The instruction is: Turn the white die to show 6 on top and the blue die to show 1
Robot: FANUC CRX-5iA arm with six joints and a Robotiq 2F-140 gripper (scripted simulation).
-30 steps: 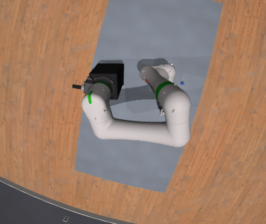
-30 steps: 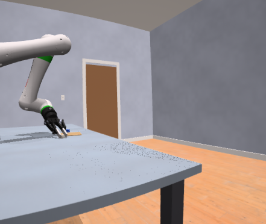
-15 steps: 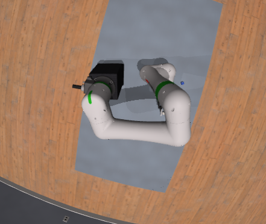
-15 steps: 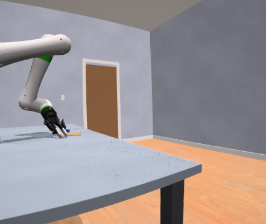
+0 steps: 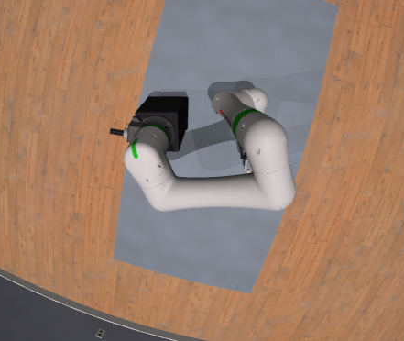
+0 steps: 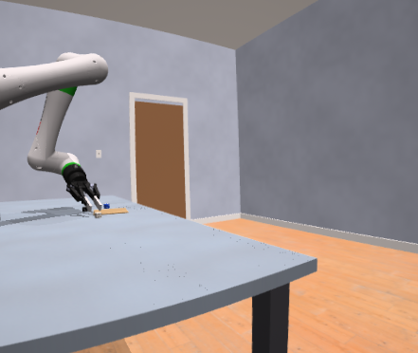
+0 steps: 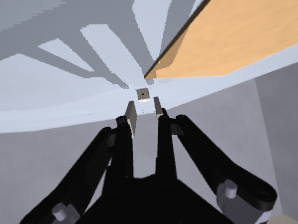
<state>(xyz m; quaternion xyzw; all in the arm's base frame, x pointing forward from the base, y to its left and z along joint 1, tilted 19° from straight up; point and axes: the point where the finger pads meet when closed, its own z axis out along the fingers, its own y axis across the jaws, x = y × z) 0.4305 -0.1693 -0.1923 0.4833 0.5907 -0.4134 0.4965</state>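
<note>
My hand is 1 cm short of the white die, 5 cm to the left of it and 4 cm above it. Also, from my hand: blue die (10 cm ahead, 21 cm to the left, 4 cm below); black die (16 cm to the left, 4 cm below); tan mat (9 cm ahead, 8 cm to the left, 5 cm below).
</note>
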